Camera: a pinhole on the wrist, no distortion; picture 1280 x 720 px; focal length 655.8 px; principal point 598.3 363.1 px. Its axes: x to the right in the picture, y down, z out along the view. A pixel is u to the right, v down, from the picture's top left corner.
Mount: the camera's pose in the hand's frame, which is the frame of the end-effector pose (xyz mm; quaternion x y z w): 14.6 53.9 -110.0 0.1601 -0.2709 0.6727 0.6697
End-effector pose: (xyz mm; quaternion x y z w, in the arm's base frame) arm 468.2 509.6 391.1 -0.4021 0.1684 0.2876 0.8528
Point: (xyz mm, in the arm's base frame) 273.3 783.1 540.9
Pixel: outside the picture
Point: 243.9 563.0 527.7
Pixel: outside the picture
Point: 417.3 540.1 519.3
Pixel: 769 570
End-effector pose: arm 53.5 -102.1 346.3 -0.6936 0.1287 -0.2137 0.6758
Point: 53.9 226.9 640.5
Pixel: 531 427
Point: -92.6 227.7 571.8
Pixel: 535 635
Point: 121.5 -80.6 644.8
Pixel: 208 137
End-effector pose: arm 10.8 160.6 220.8 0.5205 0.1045 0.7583 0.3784
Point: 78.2 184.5 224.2
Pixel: 647 289
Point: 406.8 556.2 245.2
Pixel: 361 33
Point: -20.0 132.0 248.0
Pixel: 1022 317
